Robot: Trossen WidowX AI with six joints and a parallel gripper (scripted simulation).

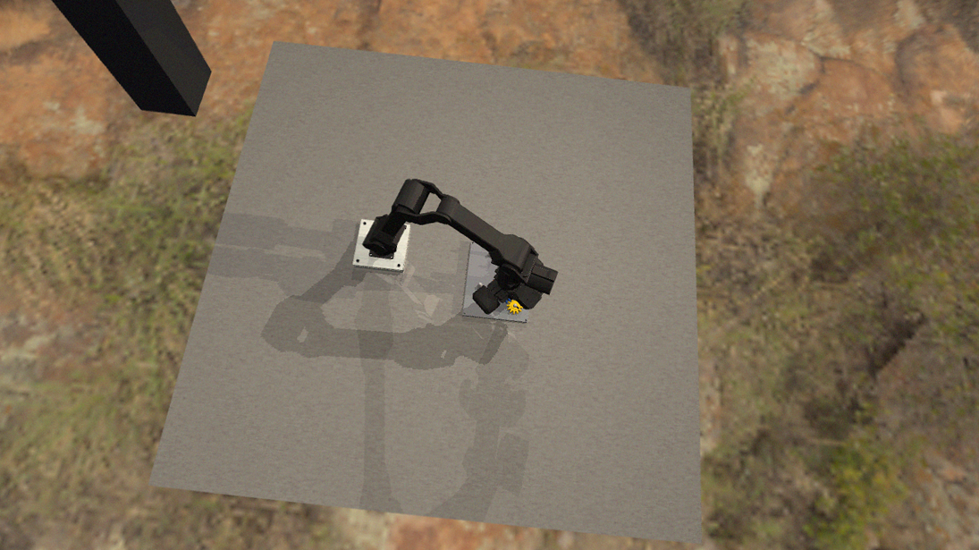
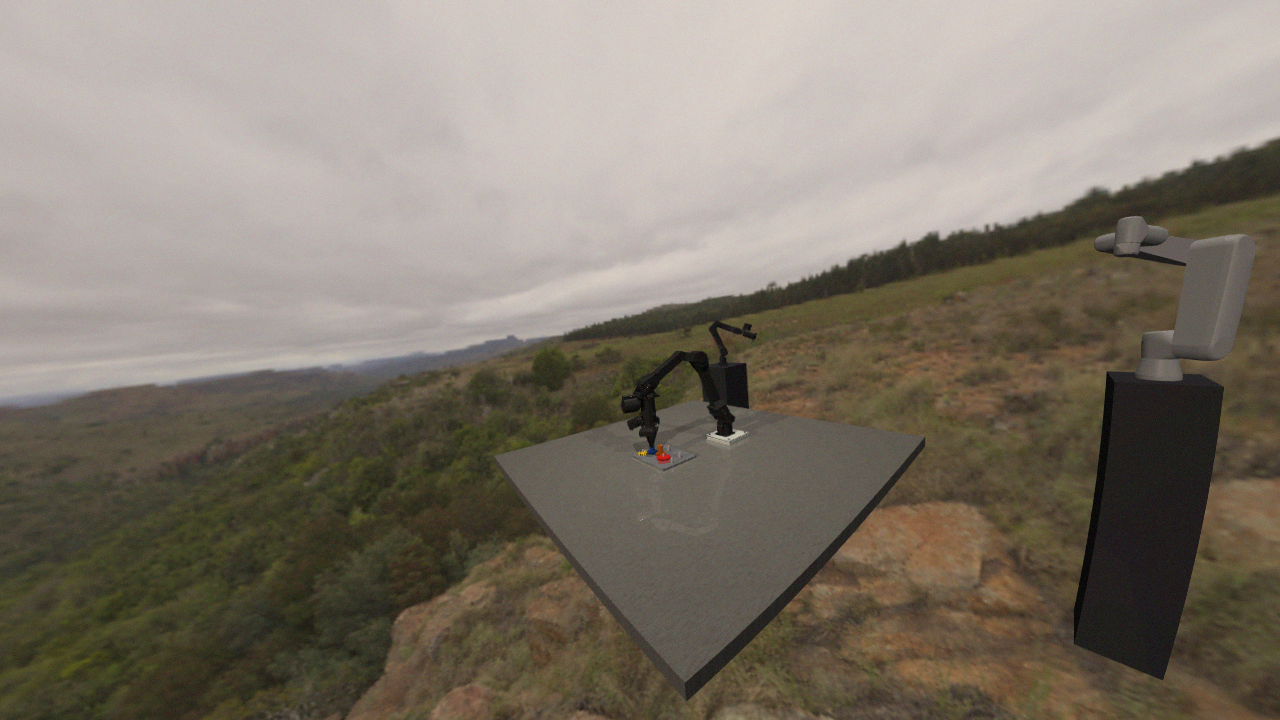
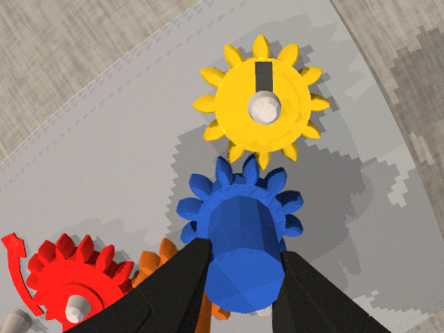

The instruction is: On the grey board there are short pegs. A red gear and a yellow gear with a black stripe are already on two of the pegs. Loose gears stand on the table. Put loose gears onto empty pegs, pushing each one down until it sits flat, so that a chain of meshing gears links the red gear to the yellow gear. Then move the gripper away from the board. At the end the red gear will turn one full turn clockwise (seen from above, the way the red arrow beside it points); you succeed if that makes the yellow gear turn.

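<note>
Now: gripper tip 1 cm above the blue gear. The rest, counted from my gripper tip: grey board (4 cm to the left, 4 cm below, 2 cm behind); then yellow gear (3 cm to the right, 3 cm ahead, 2 cm below); then orange gear (3 cm to the left, 2 cm below, 2 cm behind).
</note>
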